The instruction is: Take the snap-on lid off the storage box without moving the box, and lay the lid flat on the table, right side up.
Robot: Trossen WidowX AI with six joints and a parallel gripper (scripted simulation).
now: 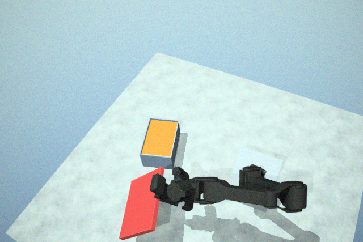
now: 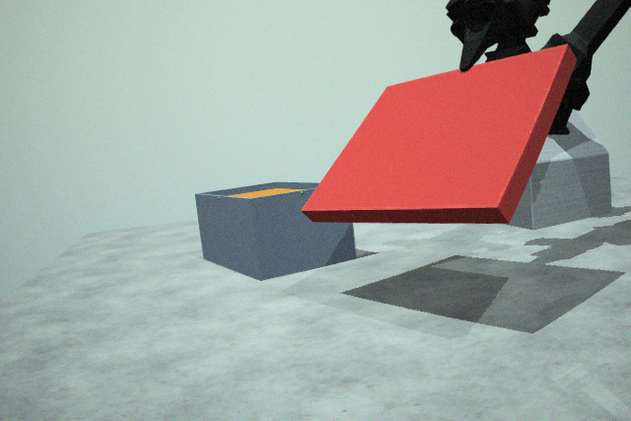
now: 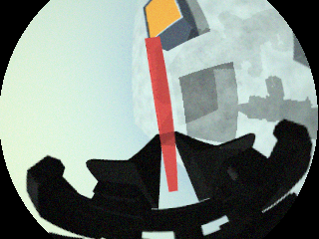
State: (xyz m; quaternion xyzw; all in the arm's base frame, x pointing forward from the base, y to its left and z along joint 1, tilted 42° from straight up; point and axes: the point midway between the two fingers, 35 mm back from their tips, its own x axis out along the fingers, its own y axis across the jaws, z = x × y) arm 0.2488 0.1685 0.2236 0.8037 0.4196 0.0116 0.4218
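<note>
My gripper tip is now 60 mm short of the red lid, 30 mm to the right of it and 50 mm above it. Also, from my gripper tip: blue-grey storage box (190 mm ahead, 290 mm to the right, 160 mm below).
</note>
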